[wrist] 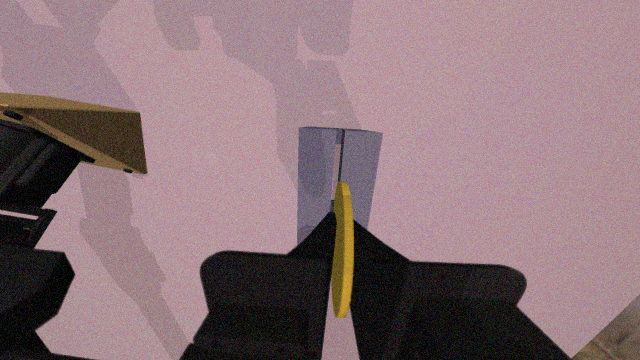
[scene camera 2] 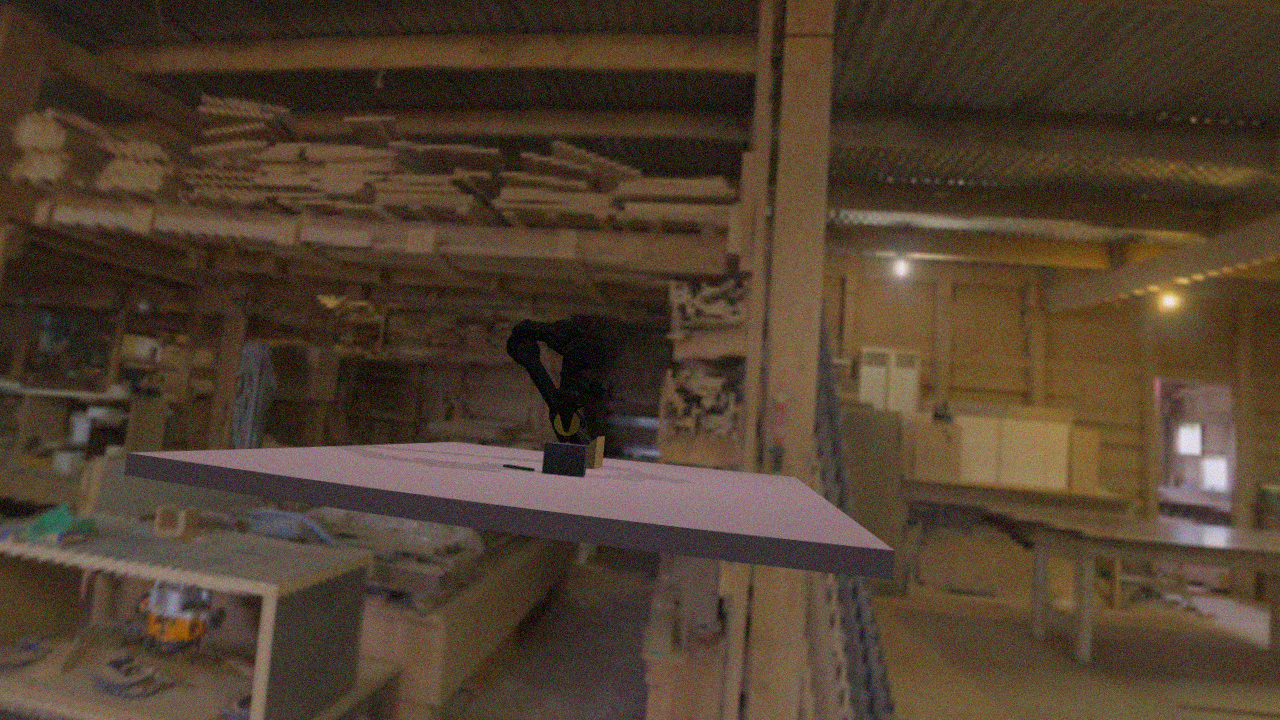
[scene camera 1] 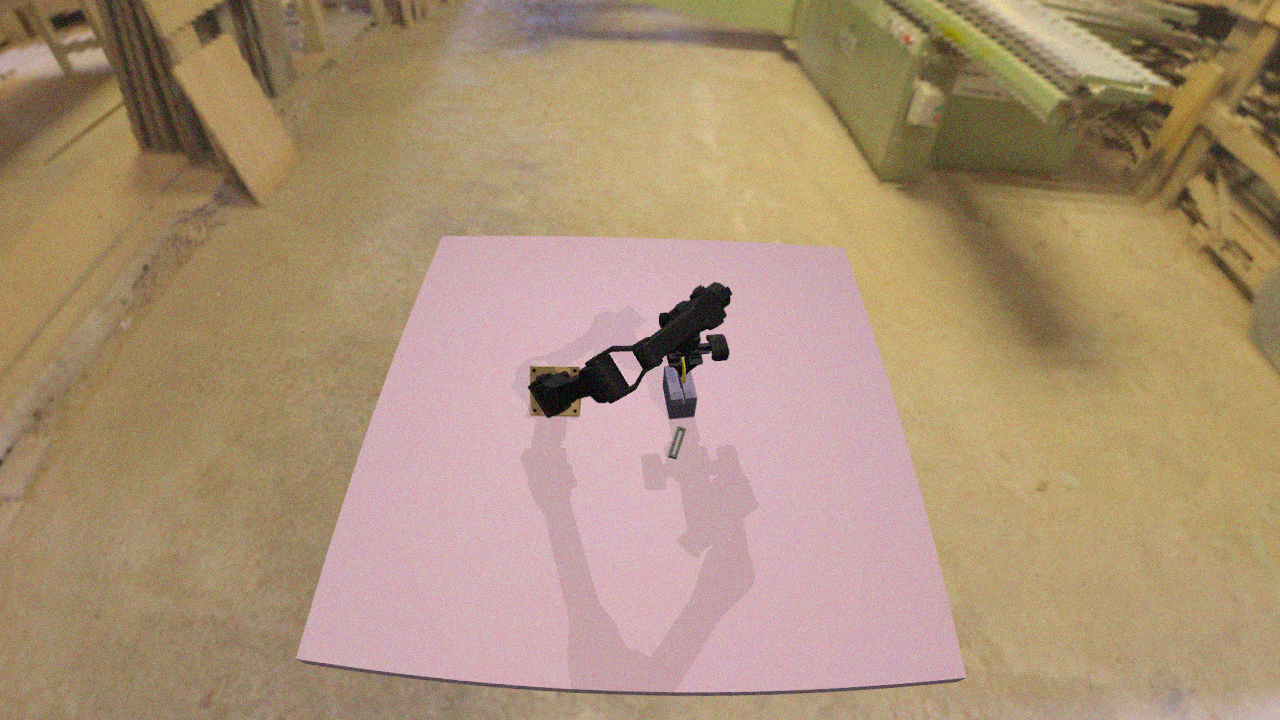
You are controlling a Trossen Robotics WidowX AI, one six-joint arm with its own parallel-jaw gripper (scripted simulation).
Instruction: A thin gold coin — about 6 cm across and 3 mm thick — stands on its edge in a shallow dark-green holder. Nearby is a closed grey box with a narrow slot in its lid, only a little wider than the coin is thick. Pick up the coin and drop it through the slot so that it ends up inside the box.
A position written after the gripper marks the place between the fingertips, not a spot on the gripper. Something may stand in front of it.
Scene:
gripper: wrist 336,218; scene camera 2 566,432; scene camera 1 681,375

